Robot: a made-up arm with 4 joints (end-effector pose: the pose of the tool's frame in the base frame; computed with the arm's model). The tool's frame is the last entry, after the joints.
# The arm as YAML. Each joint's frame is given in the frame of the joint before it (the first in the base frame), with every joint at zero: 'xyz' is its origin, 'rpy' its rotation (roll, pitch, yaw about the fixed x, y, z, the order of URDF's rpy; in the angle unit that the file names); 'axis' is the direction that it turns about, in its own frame. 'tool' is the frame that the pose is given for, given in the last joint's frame.
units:
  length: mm
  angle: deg
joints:
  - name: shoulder
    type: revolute
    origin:
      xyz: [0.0, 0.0, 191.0]
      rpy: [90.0, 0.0, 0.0]
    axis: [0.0, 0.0, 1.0]
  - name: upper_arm
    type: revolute
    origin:
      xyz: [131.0, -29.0, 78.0]
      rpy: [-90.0, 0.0, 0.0]
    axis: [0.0, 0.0, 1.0]
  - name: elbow
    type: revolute
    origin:
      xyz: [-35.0, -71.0, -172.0]
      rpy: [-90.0, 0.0, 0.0]
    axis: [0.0, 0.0, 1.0]
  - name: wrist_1
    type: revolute
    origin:
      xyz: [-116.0, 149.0, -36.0]
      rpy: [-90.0, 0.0, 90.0]
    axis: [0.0, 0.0, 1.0]
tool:
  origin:
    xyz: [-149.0, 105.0, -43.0]
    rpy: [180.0, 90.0, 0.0]
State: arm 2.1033 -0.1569 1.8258 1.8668
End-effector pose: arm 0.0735 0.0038 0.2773 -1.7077 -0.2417 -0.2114
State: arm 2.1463 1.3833 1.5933 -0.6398
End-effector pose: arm -0.1027 -0.2535 0.5808 -0.7164 -0.5362 -0.2327
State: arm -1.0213 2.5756 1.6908 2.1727
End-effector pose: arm 0.0286 -0.2338 -0.0681 0.5430 1.8378 -1.8060
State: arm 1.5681 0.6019 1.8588 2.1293
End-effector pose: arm 0.0915 -0.0997 0.1577 -2.7058 0.2903 0.2809
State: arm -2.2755 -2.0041 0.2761 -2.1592
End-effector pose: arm -0.4074 0.1689 0.4653 -0.4374 -0.3533 -1.4914
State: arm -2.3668 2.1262 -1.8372 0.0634
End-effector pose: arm -0.4158 0.0101 0.1661 1.7908 0.3426 -1.0636
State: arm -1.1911 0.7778 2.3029 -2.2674
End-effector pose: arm 0.0940 -0.3477 0.1461 -0.6798 1.9880 -2.0219
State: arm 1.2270 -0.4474 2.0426 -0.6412
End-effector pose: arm 0.0662 -0.2943 0.0971 1.0637 0.8028 -0.2343
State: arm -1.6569 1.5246 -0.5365 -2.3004
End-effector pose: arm -0.5414 -0.0157 -0.0454 -2.1392 -1.1742 0.5864
